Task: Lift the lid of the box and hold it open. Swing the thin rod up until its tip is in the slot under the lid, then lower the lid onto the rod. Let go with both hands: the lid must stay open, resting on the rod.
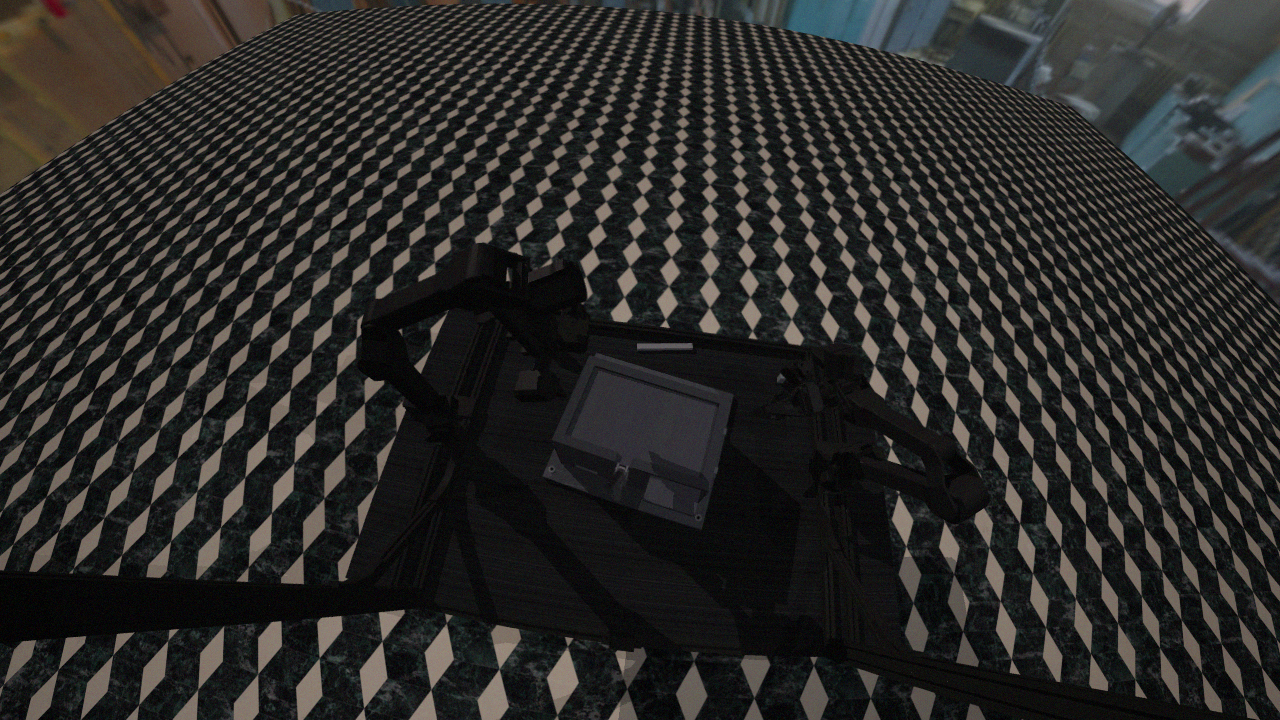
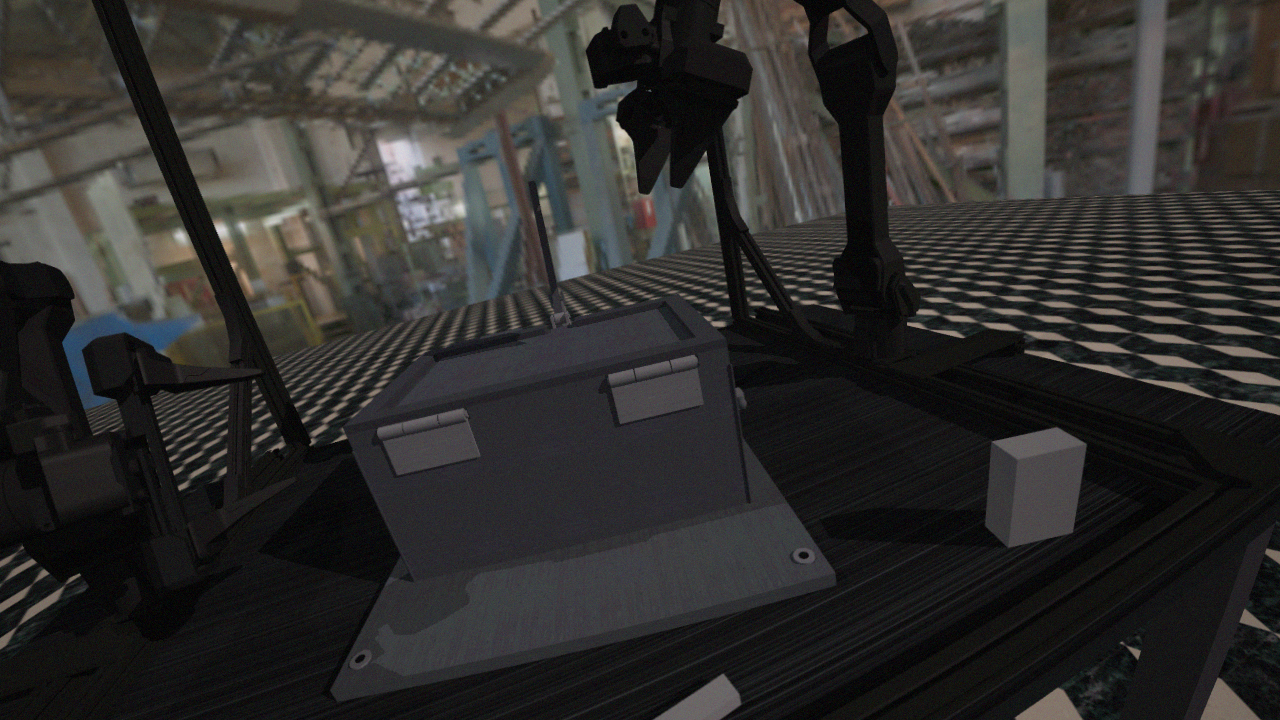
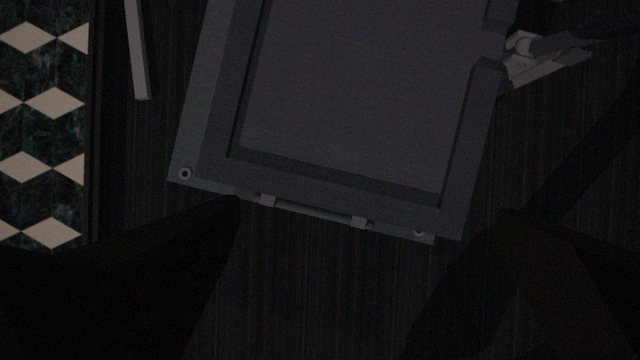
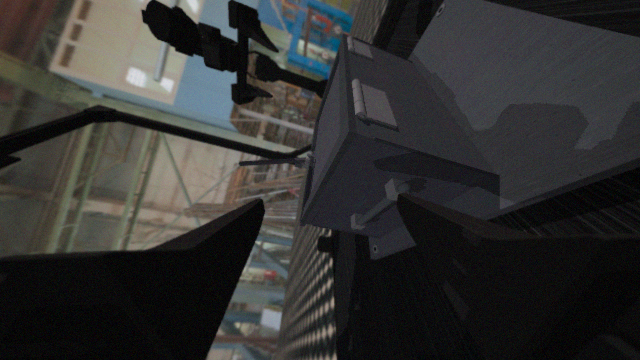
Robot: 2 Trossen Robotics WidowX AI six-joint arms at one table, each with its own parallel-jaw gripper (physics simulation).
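Frame: origin at the left arm's base, x back, y up, z left, level; metres.
Seen in the pictures: left gripper, between the fingertips: [image 1: 570,373] [image 2: 658,191] [image 3: 366,214] [image 4: 274,76]; right gripper, between the fingertips: [image 1: 757,411] [image 2: 281,424] [image 4: 330,202]; left arm's base, origin of its link: [image 1: 451,433] [image 2: 882,353]; right arm's base, origin of its link: [image 1: 832,480] [image 2: 150,595].
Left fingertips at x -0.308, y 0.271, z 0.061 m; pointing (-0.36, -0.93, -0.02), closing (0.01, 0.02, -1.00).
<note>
Offsets run from my left fingertips to a thing's top centre. "*": to the spot under its first point.
The grey box [image 2: 554,501] [image 4: 425,115] stands on its base plate @[* dx -0.154, dy -0.278, dz +0.157 m] [image 2: 608,600] with its lid @[dx -0.140, dy -0.126, dz -0.019 m] [image 1: 640,416] [image 2: 554,351] [image 3: 360,100] down. Two pale hinges show on its rear wall. The thin dark rod [image 2: 544,241] [image 4: 265,162] stands up from a small bracket on the side opposite the hinges, clear of the lid. My left gripper [image 2: 661,183] [image 3: 366,214] [image 4: 274,75] is open and empty, above the box's end. My right gripper [image 2: 275,428] [image 4: 330,202] is open and empty, beside the opposite end, apart from the box. The slot under the lid is hidden.
A pale block [image 1: 535,385] [image 2: 1033,488] stands on the dark table near the left arm. A pale bar @[dx -0.176, dy -0.280, dz +0.266 m] [image 1: 664,346] [image 2: 702,702] [image 3: 137,50] lies beyond the box's hinge side. A handle bar @[dx +0.023, dy -0.191, dz +0.026 m] [image 3: 315,212] is on one end of the box, another handle bar @[dx -0.307, dy -0.191, dz -0.040 m] [image 4: 379,210] on the other.
</note>
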